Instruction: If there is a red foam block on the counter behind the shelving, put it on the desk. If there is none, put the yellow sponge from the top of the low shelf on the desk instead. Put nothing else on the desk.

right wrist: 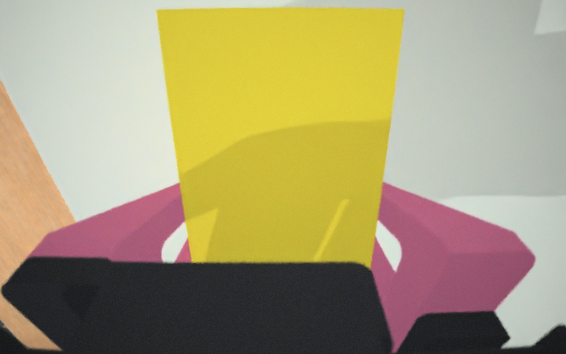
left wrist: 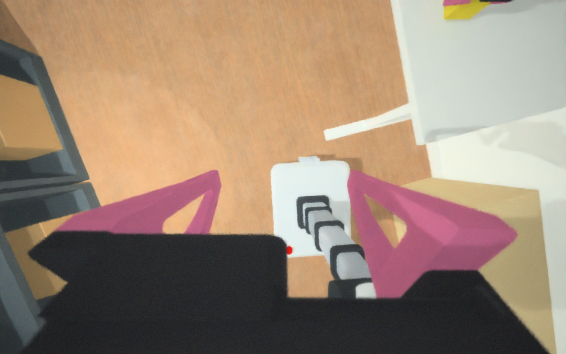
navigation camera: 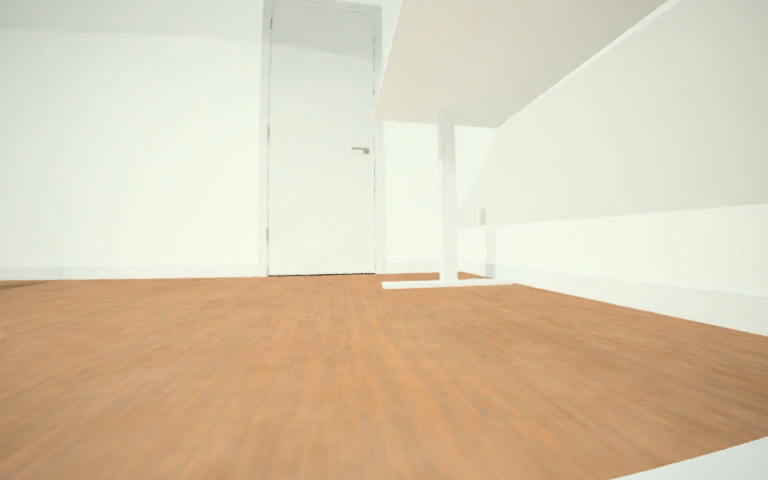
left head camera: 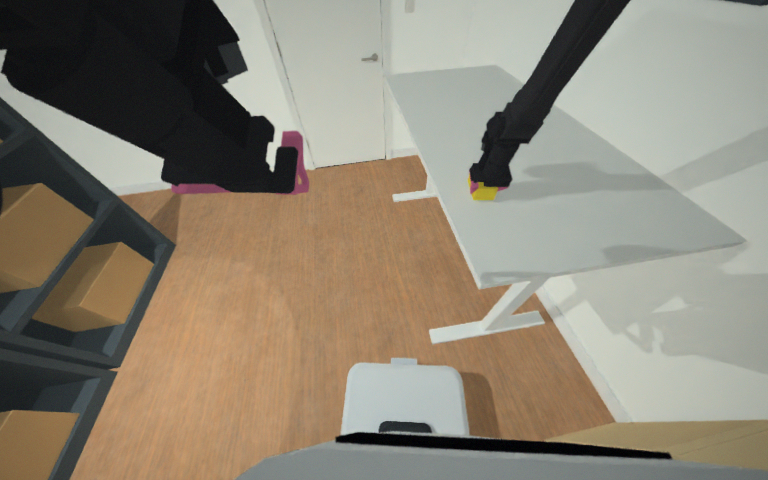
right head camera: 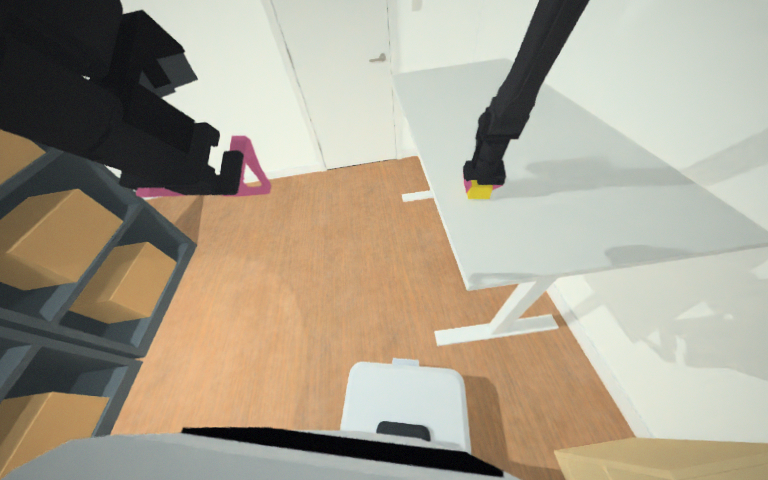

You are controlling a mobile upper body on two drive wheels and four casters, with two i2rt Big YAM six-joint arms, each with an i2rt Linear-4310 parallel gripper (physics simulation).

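Places are measured from the left arm's base along level axes (x down, y ahead, z right), in metres.
Pixels of known places: left gripper, between the fingertips: (left wrist: 283,177) (left head camera: 273,187) (right head camera: 239,189); right gripper, between the fingertips: (right wrist: 281,177) (left wrist: 456,2) (left head camera: 480,192) (right head camera: 476,191).
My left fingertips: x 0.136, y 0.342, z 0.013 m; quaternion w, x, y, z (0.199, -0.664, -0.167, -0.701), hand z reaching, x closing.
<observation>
Behind a point stands the place of what it marks.
A yellow sponge (left head camera: 484,194) {x 0.422, y 0.661, z 0.448 m} (right head camera: 479,191) {x 0.417, y 0.661, z 0.448 m} (left wrist: 461,11) {x 0.423, y 0.661, z 0.439 m} (right wrist: 280,75) {x 0.402, y 0.745, z 0.451 m} is held over the near-left part of the pale grey desk (left head camera: 589,220) {x 0.460, y 0.591, z 0.749 m} (right head camera: 589,220) {x 0.460, y 0.586, z 0.736 m} (left wrist: 480,85) {x 0.460, y 0.513, z 0.534 m} (right wrist: 100,100) {x 0.460, y 0.734, z 0.363 m}. My right gripper (left head camera: 487,185) {x 0.447, y 0.698, z 0.451 m} (right head camera: 483,183) {x 0.447, y 0.698, z 0.451 m} (right wrist: 281,177) {x 0.447, y 0.698, z 0.451 m} is shut on it, one pink finger on each side. I cannot tell whether the sponge's underside touches the desk. My left gripper (left head camera: 243,183) (right head camera: 195,189) (left wrist: 283,177) {x 0.136, y 0.342, z 0.013 m} is open and empty, off to the left of the desk. No red foam block and no counter show in these views.
Dark shelving (left head camera: 164,250) {x 1.339, y 1.070, z -1.604 m} (right head camera: 185,255) {x 1.352, y 1.022, z -1.592 m} with tan boxes (left head camera: 96,288) {x 1.088, y 0.624, z -1.523 m} (right head camera: 127,283) {x 1.097, y 0.635, z -1.526 m} stands at the left. A beige box (left head camera: 679,438) {x 0.853, y 0.092, z 1.017 m} (right head camera: 668,455) {x 0.953, y 0.092, z 1.021 m} (left wrist: 515,240) {x 0.800, y -0.103, z 1.151 m} is at the lower right. White desk feet (left head camera: 458,332) reach out over the wooden floor. A white door (left head camera: 339,84) {x 0.649, y 2.301, z -0.309 m} (navigation camera: 322,141) {x 0.430, y 2.299, z -0.322 m} is ahead.
</observation>
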